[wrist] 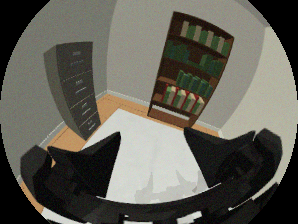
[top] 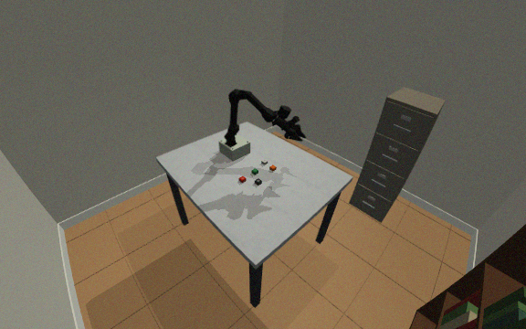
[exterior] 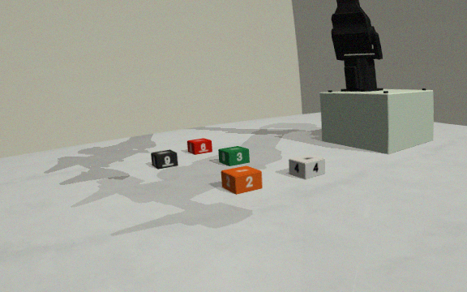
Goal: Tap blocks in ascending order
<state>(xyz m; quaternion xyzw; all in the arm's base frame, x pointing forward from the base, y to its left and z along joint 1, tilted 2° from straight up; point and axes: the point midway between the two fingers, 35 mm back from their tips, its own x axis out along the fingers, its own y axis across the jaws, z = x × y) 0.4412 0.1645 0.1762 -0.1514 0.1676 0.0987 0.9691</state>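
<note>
Now: the orange block 150 mm behind my gripper tip, 100 mm to the right of it and 240 mm below it. The rest, counted from my gripper tip: black block (120 mm behind, 270 mm to the right, 240 mm below); then green block (210 mm behind, 210 mm to the right, 240 mm below); then white block (230 mm behind, 80 mm to the right, 240 mm below).
</note>
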